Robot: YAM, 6 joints.
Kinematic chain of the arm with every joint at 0, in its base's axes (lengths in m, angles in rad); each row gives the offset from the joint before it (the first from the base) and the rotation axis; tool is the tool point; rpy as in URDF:
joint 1: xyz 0 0 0.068 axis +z
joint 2: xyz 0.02 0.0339 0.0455 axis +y
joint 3: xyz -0.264 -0.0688 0 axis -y
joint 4: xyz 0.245 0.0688 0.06 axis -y
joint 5: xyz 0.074 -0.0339 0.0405 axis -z
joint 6: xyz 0.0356 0 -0.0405 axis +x
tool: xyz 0 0 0 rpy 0 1.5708 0
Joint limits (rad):
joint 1: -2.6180..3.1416
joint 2: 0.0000..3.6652
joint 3: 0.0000..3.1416
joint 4: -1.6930..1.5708
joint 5: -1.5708..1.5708
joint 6: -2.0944..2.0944
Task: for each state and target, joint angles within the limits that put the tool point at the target. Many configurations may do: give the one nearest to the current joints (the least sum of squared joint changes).
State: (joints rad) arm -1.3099 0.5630 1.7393 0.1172 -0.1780 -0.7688
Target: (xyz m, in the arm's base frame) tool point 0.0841 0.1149 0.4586
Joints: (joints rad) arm -2.1038 0.0273 1.1820 -0.1591 -0.4059 -0.7688
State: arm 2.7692 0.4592 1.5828 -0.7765 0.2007 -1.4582
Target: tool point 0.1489 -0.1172 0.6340
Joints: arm 2.4520 0.7055 2.2294 -0.3273 0.1216 -1.4582
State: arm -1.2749 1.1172 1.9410 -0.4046 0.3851 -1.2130
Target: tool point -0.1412 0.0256 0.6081
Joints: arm -0.3223 0.6505 2.0344 -0.4514 0.6116 -1.2130
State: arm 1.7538 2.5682 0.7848 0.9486 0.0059 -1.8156
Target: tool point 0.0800 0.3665 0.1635
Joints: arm 1.3603 1.9095 0.7748 1.1139 0.0465 -1.8156
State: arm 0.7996 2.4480 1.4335 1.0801 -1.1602 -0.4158
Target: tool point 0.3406 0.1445 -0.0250
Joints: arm 0.3113 2.5288 0.9511 1.0336 -1.2041 -0.4158
